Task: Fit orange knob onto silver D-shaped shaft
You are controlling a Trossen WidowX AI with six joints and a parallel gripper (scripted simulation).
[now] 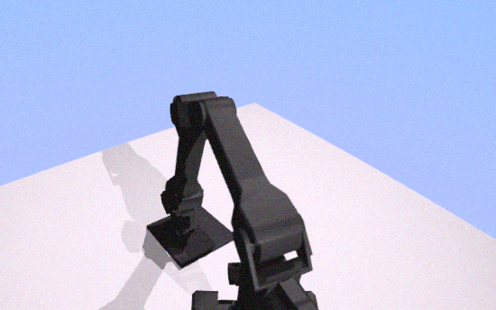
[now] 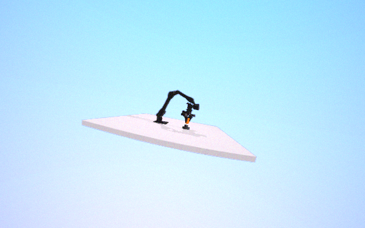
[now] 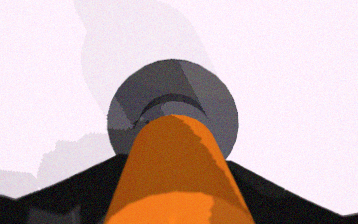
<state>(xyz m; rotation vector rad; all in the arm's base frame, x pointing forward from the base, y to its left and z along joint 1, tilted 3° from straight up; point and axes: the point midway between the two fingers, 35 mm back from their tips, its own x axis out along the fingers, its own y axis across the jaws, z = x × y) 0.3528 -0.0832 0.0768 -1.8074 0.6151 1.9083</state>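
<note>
Now: the orange knob 3 cm above my gripper tip. Round my gripper tip: dark pedestal 4 cm below.
</note>
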